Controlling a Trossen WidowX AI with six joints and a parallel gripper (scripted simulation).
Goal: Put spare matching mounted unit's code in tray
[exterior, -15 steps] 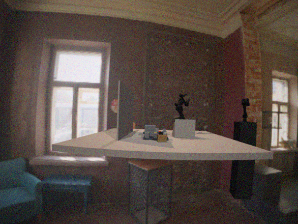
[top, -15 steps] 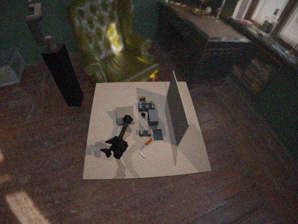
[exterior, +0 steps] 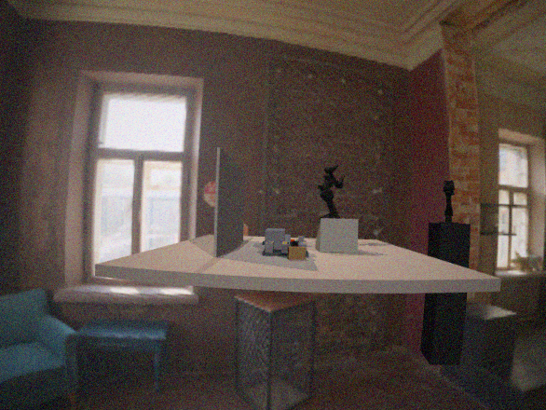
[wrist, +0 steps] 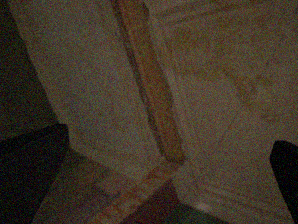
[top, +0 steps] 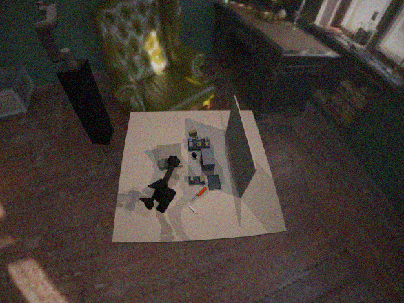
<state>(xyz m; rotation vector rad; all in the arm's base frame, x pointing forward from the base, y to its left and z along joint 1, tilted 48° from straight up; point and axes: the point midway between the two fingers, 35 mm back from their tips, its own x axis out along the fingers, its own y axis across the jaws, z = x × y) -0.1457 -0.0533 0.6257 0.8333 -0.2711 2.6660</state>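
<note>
Now: gripper tip 29 cm short of the grey spare block, 76 cm to the right of it and 46 cm above it. From my gripper tip the other things lie so: upright panel: 60 cm ahead, 57 cm to the left, 28 cm below; then dark rack: 29 cm ahead, 72 cm to the left, 50 cm below; then square tray: 43 cm ahead, 35 cm to the left, 50 cm below.
</note>
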